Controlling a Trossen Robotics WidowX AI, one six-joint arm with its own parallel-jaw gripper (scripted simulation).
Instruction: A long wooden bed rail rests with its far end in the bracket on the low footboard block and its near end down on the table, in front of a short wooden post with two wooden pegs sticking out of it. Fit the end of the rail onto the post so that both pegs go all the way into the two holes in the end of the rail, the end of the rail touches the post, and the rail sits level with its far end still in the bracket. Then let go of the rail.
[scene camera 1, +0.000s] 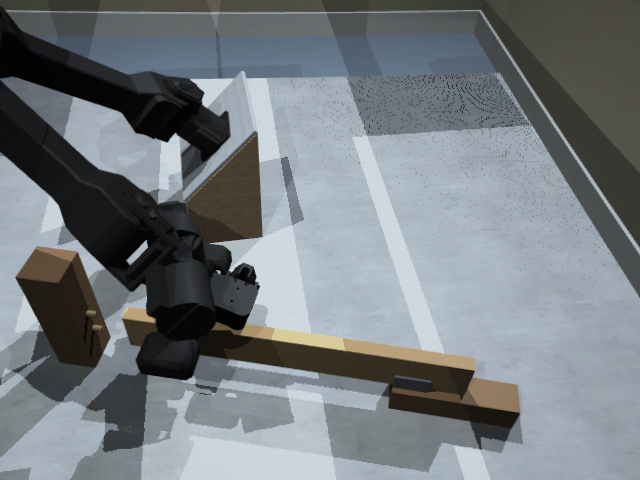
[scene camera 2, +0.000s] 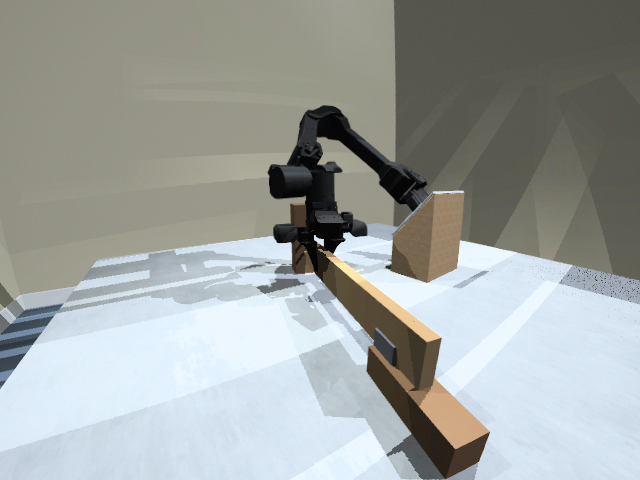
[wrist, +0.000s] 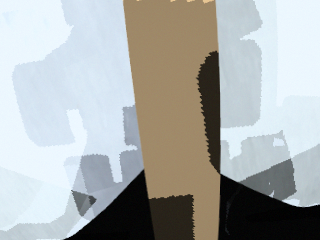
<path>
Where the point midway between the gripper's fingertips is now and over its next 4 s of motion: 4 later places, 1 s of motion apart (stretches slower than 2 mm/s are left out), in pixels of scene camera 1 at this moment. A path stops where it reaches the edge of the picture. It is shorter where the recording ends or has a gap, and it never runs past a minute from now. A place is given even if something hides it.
My gripper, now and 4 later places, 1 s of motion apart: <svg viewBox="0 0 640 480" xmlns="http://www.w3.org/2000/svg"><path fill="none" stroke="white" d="M196 343L188 342L182 341L175 340L168 339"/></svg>
</path>
